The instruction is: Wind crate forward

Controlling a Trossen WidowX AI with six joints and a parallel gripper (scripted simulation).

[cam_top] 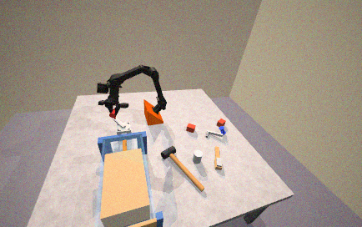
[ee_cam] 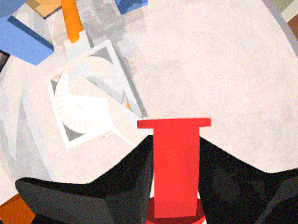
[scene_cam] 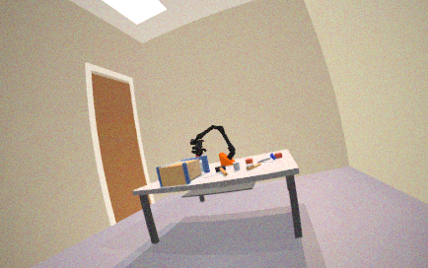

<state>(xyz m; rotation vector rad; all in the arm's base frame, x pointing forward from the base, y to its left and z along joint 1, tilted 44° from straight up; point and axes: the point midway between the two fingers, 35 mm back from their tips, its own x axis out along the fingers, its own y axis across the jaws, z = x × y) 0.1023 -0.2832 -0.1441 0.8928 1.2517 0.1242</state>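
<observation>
The red-handled winch handle is 2 cm ahead of my gripper tip, 3 cm to the left of it and 3 cm below it. The rest, counted from my gripper tip: red grip (1 cm behind, 1 cm to the left); frame (23 cm ahead, 6 cm to the left, 3 cm below); grey hand winch (6 cm ahead, 5 cm to the left, 10 cm below).
</observation>
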